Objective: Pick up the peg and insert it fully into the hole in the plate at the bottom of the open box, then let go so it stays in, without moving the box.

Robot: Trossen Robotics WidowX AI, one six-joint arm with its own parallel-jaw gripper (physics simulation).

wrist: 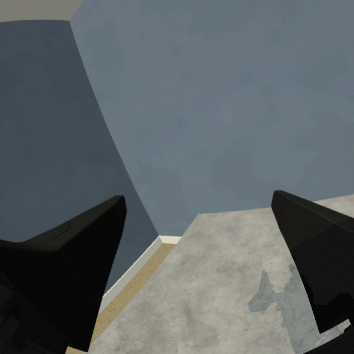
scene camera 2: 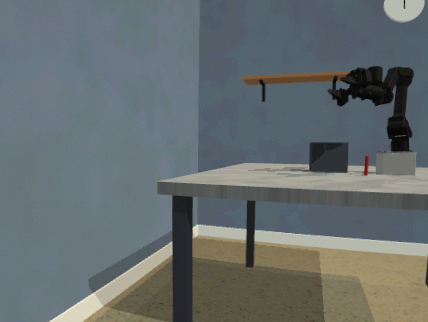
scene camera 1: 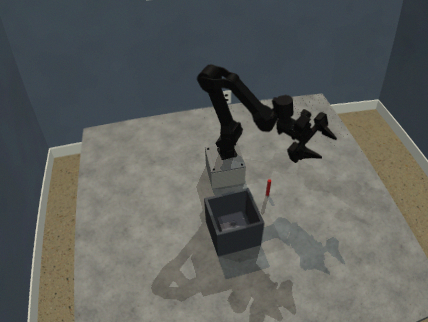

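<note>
The red peg stands upright on the table, to the right of the box in scene camera 1 and between box and arm base in scene camera 2. The dark open box stands in front of the arm base in scene camera 1. A plate shows at its bottom; the hole is too small to make out surely. My gripper is open and empty, high above the table, well above the peg and box. The peg and box do not show in the wrist view.
The pale arm base stands right behind the box in scene camera 1, close to the peg. The grey table carries them. A wooden shelf is on the wall, behind the gripper in scene camera 2.
</note>
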